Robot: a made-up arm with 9 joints. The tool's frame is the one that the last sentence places.
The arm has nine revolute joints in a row. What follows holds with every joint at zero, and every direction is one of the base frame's. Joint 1 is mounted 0.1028 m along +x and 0.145 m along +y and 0.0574 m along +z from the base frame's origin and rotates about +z. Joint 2 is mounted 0.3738 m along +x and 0.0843 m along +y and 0.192 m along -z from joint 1 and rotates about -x. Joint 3 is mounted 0.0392 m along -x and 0.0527 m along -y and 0.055 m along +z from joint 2 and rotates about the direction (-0.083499, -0.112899, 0.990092). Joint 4 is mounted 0.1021 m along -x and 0.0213 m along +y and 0.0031 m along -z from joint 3 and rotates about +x. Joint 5 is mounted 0.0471 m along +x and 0.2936 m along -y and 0.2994 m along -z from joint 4 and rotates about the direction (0.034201, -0.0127, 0.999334). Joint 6 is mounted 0.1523 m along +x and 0.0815 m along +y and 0.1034 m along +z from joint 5 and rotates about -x. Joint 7 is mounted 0.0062 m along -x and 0.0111 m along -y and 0.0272 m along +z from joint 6 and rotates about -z. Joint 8 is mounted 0.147 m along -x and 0.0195 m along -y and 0.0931 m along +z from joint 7 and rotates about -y. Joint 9 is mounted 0.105 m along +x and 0.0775 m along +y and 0.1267 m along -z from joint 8 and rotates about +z. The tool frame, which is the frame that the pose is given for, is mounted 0.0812 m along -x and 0.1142 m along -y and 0.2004 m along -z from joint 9; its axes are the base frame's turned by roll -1.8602, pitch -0.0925 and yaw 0.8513 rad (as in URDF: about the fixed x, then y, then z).
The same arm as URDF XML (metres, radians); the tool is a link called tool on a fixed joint. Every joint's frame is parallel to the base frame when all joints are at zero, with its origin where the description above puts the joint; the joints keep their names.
<robot name="arm">
<joint name="tool_fixed" type="fixed"><parent link="link9"/><child link="tool"/><origin xyz="-0.0812 -0.1142 -0.2004" rpy="-1.8602 -0.0925 0.8513"/></joint>
<joint name="joint 9" type="continuous"><parent link="link8"/><child link="link9"/><origin xyz="0.105 0.0775 -0.1267"/><axis xyz="0 0 1"/></joint>
<joint name="joint 8" type="continuous"><parent link="link7"/><child link="link8"/><origin xyz="-0.147 -0.0195 0.0931"/><axis xyz="0 -1 0"/></joint>
<joint name="joint 7" type="continuous"><parent link="link6"/><child link="link7"/><origin xyz="-0.0062 -0.0111 0.0272"/><axis xyz="0 0 -1"/></joint>
<joint name="joint 6" type="continuous"><parent link="link5"/><child link="link6"/><origin xyz="0.1523 0.0815 0.1034"/><axis xyz="-1 0 0"/></joint>
<joint name="joint 5" type="continuous"><parent link="link4"/><child link="link5"/><origin xyz="0.0471 -0.2936 -0.2994"/><axis xyz="0.034201 -0.0127 0.999334"/></joint>
<joint name="joint 4" type="continuous"><parent link="link3"/><child link="link4"/><origin xyz="-0.1021 0.0213 -0.0031"/><axis xyz="1 0 0"/></joint>
<joint name="joint 3" type="continuous"><parent link="link2"/><child link="link3"/><origin xyz="-0.0392 -0.0527 0.055"/><axis xyz="-0.083499 -0.112899 0.990092"/></joint>
<joint name="joint 2" type="continuous"><parent link="link1"/><child link="link2"/><origin xyz="0.3738 0.0843 -0.192"/><axis xyz="-1 0 0"/></joint>
<joint name="joint 1" type="continuous"><parent link="base_link"/><child link="link1"/><origin xyz="0.1028 0.145 0.0574"/><axis xyz="0 0 1"/></joint>
<link name="base_link"/>
<link name="link1"/>
<link name="link2"/>
<link name="link3"/>
<link name="link4"/>
<link name="link5"/>
<link name="link6"/>
<link name="link7"/>
<link name="link8"/>
<link name="link9"/>
<link name="tool"/>
</robot>

